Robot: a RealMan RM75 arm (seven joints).
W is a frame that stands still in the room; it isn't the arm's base.
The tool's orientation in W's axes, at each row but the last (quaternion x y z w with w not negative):
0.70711, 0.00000, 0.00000, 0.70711
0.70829, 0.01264, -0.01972, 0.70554
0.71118, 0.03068, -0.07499, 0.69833
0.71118, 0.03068, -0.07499, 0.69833
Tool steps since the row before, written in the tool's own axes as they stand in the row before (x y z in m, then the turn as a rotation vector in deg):
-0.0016, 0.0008, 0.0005, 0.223, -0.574, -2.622
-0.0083, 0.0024, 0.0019, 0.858, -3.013, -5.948
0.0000, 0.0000, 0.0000, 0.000, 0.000, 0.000
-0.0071, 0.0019, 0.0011, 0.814, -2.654, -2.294
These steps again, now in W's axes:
-0.0016, -0.0005, 0.0008, 0.223, 2.622, -0.574
-0.0082, -0.0018, 0.0028, 0.779, 5.952, -3.027
0.0000, 0.0000, 0.0000, 0.000, 0.000, 0.000
-0.0068, -0.0007, 0.0029, 0.556, 2.300, -2.715

